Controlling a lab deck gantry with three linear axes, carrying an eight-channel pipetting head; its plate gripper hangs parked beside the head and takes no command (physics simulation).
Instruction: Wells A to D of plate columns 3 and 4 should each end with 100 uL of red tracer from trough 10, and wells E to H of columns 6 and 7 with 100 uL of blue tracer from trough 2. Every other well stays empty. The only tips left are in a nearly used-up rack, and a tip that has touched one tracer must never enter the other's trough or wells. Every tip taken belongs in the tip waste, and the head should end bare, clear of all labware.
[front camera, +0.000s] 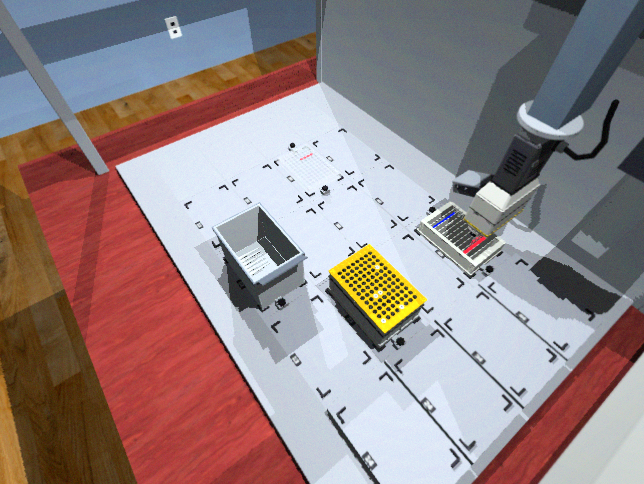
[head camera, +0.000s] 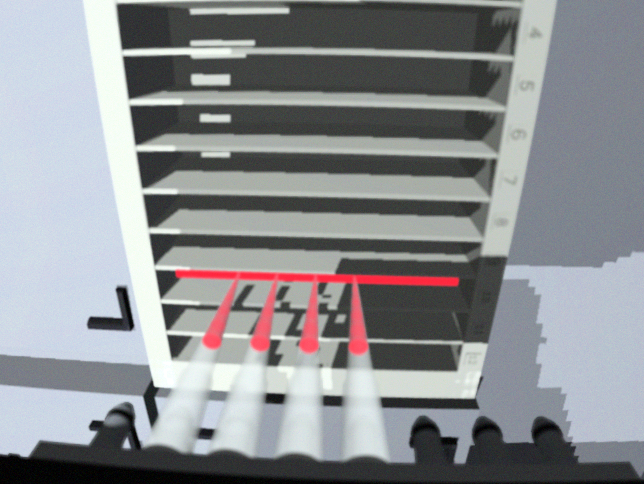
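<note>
The pipetting head (front camera: 502, 208) (head camera: 338, 470) is over the cream reservoir (front camera: 484, 258) (head camera: 120, 130). Four neighbouring channels carry tips (head camera: 308, 385) with red liquid in their lower parts; their ends meet the red strip (head camera: 406, 279) by label 10. The other four nozzles are bare. A blue strip (front camera: 444, 220) lies in a trough near the reservoir's far end. The clear plate (front camera: 314, 179) shows a short red row (front camera: 306, 156) near one end. The yellow tip rack (front camera: 416, 300) holds several scattered white tips among dark holes. The plate gripper's fingers cannot be made out.
The grey open waste bin (front camera: 283, 286) stands tall, left of the tip rack in the front view. Black round-topped clamps stand by the labware, one (front camera: 281, 301) beside the bin. The blue-grey gantry column (front camera: 583, 62) rises above the head. A grey side wall (front camera: 395, 67) stands behind the deck.
</note>
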